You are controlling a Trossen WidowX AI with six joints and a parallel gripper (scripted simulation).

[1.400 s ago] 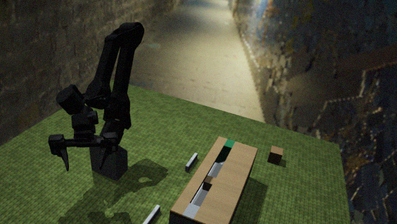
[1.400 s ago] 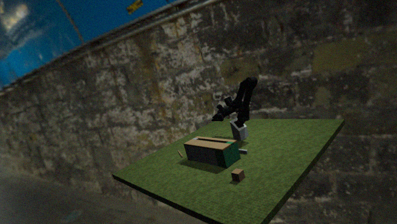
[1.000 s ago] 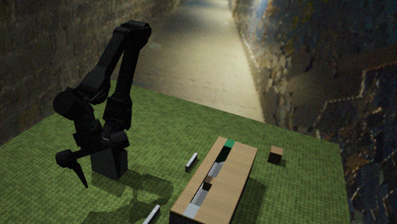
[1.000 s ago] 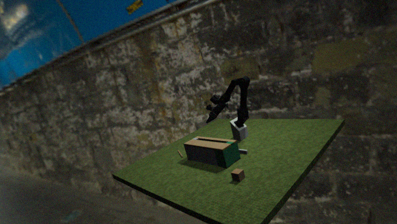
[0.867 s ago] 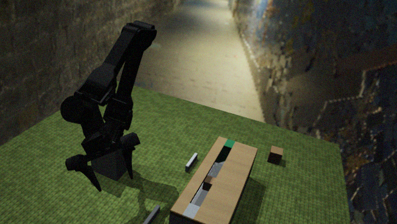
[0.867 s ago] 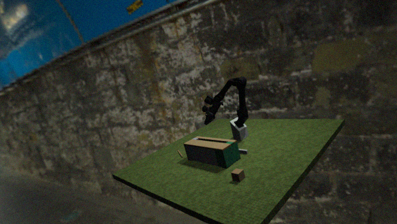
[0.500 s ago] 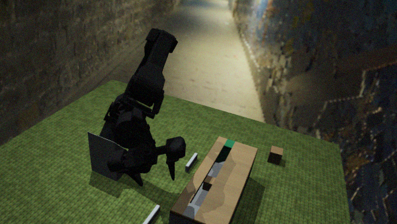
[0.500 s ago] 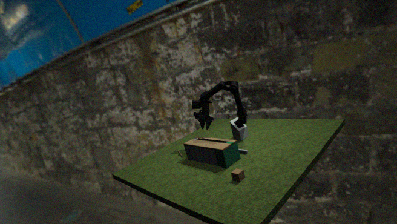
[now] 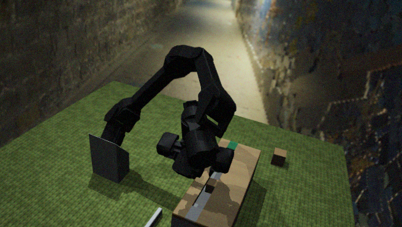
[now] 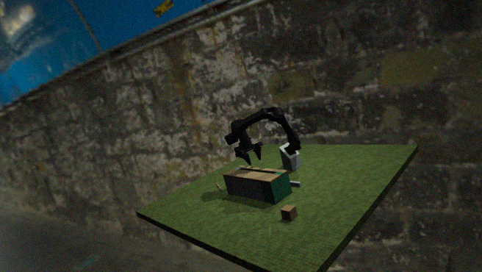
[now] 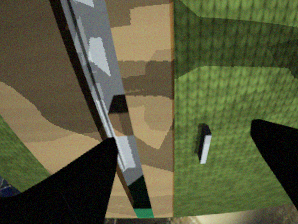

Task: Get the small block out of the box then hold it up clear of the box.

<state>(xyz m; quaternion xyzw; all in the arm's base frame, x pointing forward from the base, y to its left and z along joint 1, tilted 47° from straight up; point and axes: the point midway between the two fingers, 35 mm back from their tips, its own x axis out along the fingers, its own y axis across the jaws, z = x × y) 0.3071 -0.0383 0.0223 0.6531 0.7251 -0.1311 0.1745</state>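
The wood-topped box is 3 cm ahead of my gripper tip, 5 cm to the left of it and 9 cm below it. From my gripper tip the other things lie so: tan block 4 cm ahead, 4 cm to the left, 7 cm below.
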